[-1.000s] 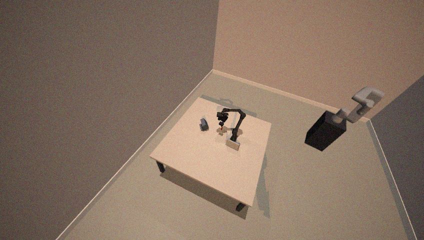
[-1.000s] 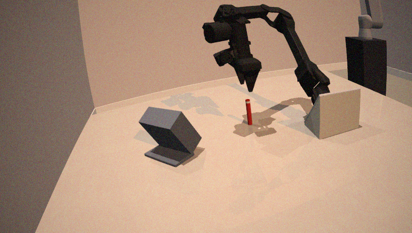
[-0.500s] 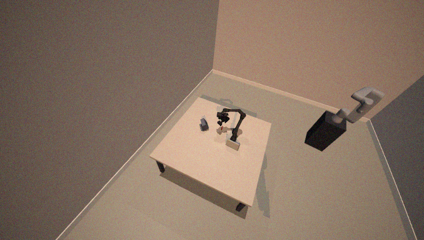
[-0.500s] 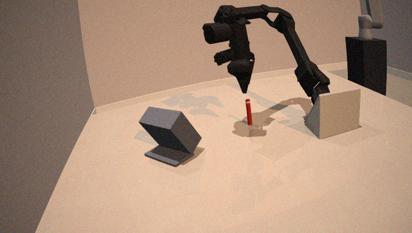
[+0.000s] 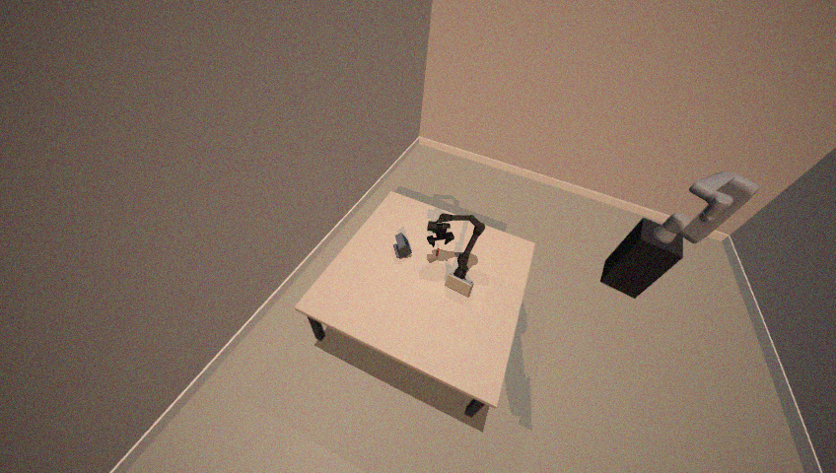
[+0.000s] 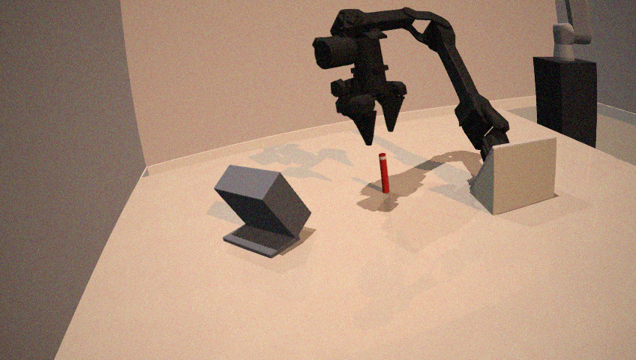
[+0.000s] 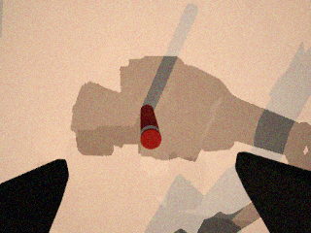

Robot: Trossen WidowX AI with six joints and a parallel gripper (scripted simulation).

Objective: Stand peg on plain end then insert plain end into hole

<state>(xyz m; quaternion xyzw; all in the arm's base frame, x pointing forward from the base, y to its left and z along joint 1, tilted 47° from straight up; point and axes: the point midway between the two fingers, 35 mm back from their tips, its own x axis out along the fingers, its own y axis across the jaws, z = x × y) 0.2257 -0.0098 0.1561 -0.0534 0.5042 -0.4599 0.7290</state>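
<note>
My gripper tip is now 60 mm above the red peg. Also, from my gripper tip: grey sloped panel (230 mm ahead, 110 mm to the left, 50 mm below); panel foot plate (250 mm ahead, 130 mm to the left, 110 mm below).
</note>
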